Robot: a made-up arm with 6 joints.
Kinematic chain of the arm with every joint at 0, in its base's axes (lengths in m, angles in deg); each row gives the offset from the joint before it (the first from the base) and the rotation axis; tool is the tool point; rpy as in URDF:
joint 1: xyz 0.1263 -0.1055 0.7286 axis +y
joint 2: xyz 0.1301 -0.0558 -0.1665 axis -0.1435 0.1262 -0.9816
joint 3: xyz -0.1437 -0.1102 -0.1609 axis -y
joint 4: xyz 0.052 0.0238 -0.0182 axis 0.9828 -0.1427 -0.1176
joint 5: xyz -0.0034 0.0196 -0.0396 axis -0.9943 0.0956 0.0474
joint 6: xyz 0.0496 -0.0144 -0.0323 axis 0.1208 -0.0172 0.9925
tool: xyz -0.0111 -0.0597 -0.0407 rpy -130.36 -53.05 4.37
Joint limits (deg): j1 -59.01..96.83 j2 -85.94..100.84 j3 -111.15..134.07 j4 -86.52..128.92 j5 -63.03..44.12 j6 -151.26..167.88
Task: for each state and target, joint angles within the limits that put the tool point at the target. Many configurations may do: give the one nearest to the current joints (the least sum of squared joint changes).
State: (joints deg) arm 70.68 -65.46 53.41 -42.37 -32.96 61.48
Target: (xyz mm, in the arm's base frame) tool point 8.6 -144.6 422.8
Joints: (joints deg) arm 67.79 -70.73 74.09 -26.16 -42.98 71.08
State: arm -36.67 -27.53 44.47 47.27 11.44 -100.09
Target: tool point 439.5 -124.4 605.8
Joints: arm -57.90 18.10 30.20 59.24 -2.34 -113.16
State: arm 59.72 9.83 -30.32 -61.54 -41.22 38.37
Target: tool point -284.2 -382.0 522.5
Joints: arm 69.06 -2.90 -36.06 -76.47 -37.30 31.04
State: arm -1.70 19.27 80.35 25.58 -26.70 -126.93
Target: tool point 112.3 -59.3 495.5
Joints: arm 5.79 35.15 90.41 50.89 -35.13 -151.26
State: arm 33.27 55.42 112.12 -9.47 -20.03 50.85
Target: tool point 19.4 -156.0 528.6
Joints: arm 58.88 58.36 84.82 27.28 -50.13 36.93
